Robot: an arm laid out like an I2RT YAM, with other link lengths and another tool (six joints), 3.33 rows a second.
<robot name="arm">
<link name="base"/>
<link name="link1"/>
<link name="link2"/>
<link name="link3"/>
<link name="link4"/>
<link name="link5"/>
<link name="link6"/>
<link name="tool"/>
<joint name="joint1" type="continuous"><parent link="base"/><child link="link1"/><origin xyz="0.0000 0.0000 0.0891" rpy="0.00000 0.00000 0.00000"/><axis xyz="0 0 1"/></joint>
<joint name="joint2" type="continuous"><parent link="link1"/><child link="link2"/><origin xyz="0.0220 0.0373 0.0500" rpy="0.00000 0.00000 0.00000"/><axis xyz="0 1 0"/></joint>
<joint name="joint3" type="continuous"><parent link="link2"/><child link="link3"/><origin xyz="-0.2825 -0.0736 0.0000" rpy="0.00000 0.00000 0.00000"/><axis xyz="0 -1 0"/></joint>
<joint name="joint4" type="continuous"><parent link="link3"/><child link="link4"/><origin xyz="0.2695 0.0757 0.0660" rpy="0.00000 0.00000 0.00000"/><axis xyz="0 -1 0"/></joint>
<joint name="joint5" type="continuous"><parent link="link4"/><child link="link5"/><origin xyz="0.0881 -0.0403 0.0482" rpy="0.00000 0.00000 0.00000"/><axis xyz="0 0 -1"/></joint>
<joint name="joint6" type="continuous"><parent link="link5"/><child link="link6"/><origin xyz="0.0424 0.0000 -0.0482" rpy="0.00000 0.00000 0.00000"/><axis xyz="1 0 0"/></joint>
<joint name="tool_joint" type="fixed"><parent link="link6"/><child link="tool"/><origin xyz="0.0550 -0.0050 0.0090" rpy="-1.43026 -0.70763 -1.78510"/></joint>
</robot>
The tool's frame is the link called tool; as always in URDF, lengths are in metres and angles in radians. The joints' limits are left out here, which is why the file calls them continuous.
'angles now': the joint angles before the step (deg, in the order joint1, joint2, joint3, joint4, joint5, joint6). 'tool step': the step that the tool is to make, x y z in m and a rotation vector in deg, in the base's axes. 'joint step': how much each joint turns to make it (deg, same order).
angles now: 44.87, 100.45, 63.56, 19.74, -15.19, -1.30
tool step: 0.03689, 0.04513, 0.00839, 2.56, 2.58, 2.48
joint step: 0.09, 10.76, 15.21, -3.63, -3.34, 2.92
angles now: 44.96, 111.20, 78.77, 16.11, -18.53, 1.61
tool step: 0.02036, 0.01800, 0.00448, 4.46, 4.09, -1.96
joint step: -0.02, 5.03, 6.74, 0.66, 0.29, 6.68
